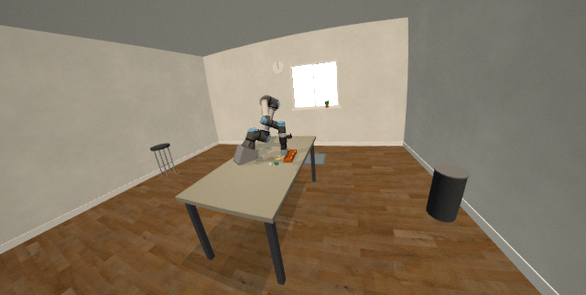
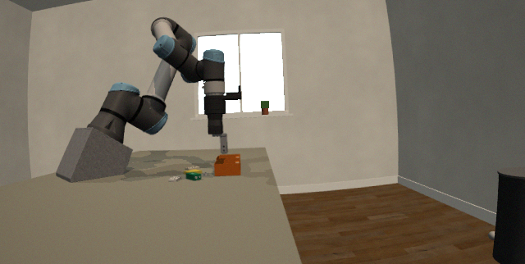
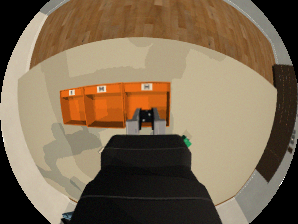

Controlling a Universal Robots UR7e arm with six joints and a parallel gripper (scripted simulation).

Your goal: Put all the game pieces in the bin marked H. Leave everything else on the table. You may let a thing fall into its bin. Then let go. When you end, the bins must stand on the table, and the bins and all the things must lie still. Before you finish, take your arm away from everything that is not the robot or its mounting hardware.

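The dark piece is 10 mm below my hand. Also, from my hand: yellow flat piece: 110 mm behind, 80 mm below, 10 mm to the right; orange bin: 80 mm to the left, 60 mm below, 10 mm behind; grey thing: 80 mm below, 60 mm behind, 30 mm to the right.
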